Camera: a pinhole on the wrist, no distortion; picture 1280 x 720 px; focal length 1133.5 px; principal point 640.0 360.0 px. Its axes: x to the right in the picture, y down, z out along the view. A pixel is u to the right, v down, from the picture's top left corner.
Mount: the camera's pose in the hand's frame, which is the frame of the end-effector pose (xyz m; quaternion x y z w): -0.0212 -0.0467 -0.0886 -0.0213 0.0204 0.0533 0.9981
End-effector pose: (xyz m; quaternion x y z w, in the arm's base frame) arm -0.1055 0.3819 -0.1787 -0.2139 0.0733 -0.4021 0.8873
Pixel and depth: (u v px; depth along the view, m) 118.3 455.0 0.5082
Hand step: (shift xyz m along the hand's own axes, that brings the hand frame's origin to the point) -0.2386 -0.0064 0.4271
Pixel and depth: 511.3 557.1 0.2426
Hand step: -0.0438 0.0031 0.1531
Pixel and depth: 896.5 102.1 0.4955
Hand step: 0.1213 -0.1247 0.4058
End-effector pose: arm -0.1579 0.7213 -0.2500 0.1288 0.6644 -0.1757 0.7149
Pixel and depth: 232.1 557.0 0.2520
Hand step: -0.1063 -0.0015 0.1651
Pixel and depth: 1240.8 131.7 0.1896
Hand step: 0.0900 -0.0656 0.0979
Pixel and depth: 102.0 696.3 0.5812
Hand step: -0.2914 0.1215 0.4965
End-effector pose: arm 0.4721 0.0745 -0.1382 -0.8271 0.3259 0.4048 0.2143
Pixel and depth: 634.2 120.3 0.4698
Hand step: 0.0051 -0.1246 0.3845
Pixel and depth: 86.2 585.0 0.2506
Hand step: -0.1385 0.0010 0.1648
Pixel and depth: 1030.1 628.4 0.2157
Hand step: 0.0554 0.0215 0.1215
